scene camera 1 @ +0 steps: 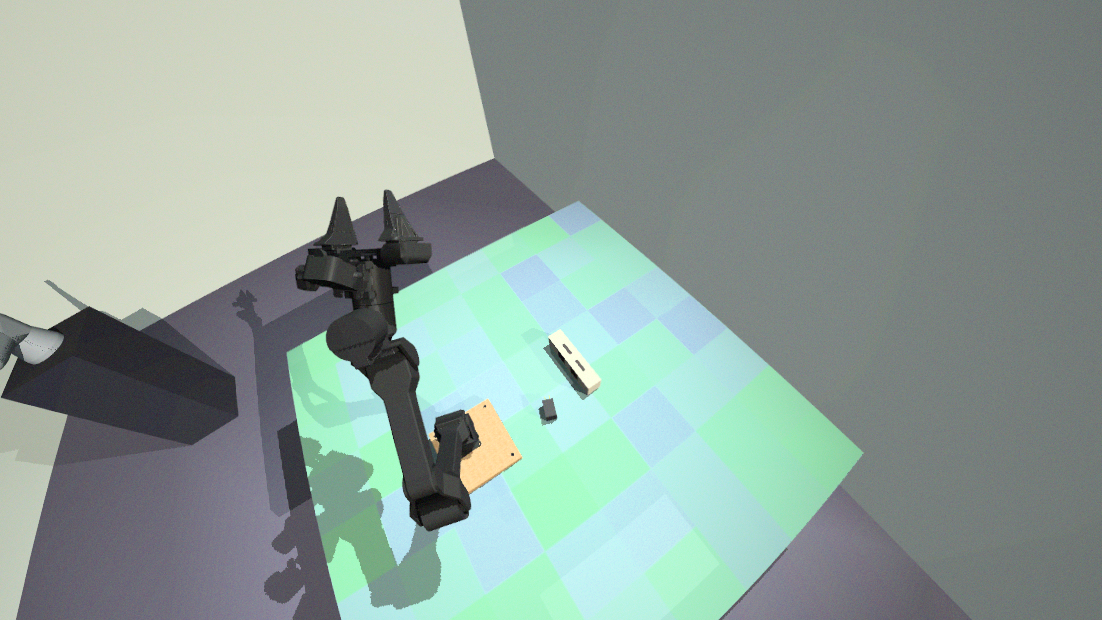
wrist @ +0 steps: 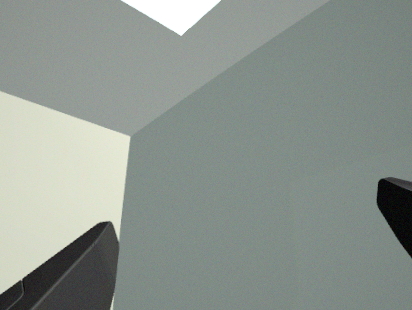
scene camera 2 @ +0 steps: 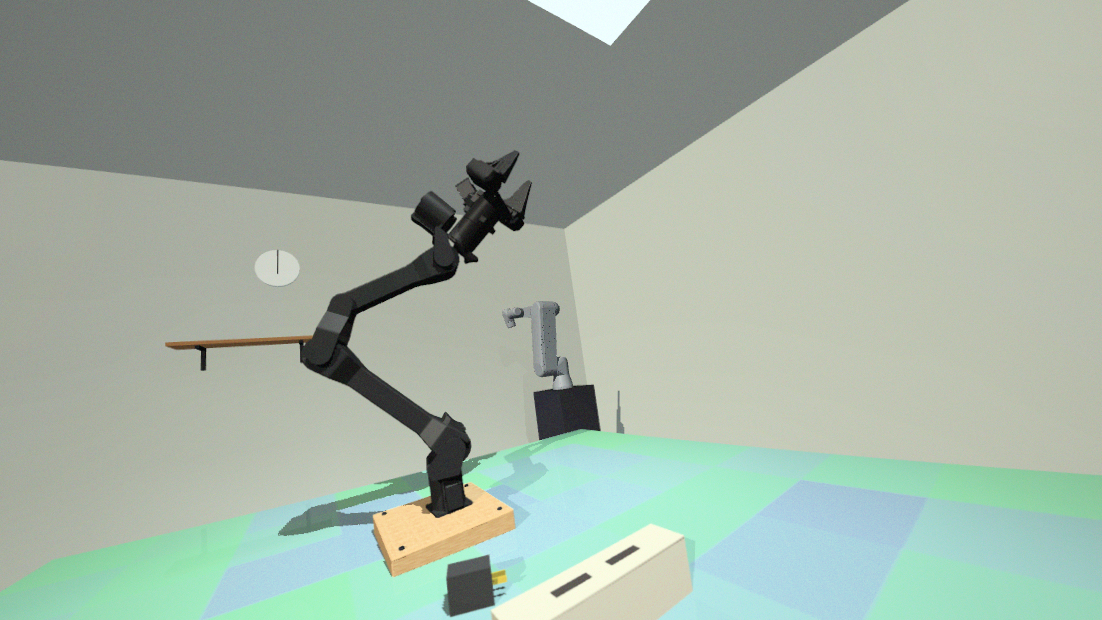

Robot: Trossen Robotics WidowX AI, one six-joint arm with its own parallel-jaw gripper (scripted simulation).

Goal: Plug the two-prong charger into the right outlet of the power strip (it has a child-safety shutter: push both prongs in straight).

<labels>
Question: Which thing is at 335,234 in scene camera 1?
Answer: My gripper.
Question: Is my gripper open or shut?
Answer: Open.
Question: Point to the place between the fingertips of my gripper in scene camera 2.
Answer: At 524,167
</labels>
